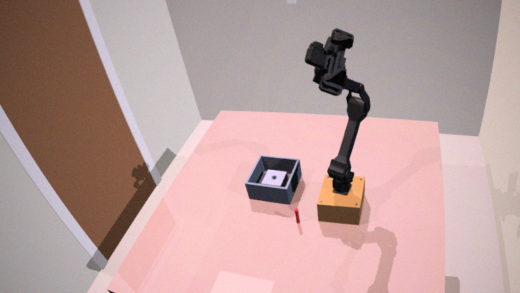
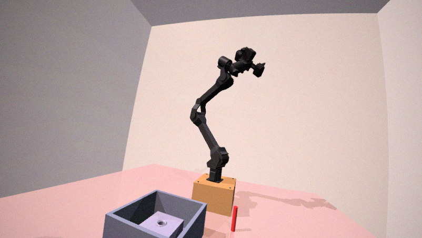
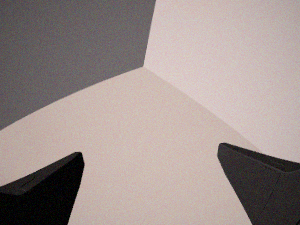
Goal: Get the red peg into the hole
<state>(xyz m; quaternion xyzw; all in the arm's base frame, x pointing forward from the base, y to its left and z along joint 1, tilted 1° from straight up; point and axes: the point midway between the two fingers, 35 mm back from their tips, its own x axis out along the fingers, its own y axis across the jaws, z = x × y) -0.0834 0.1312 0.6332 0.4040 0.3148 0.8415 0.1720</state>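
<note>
My gripper tip is 720 mm above the red peg and 240 mm short of it. The rest, counted from my gripper tip: grey-blue box: 740 mm below, 420 mm ahead, 150 mm to the right; pale plate: 720 mm below, 420 mm ahead, 150 mm to the right.
</note>
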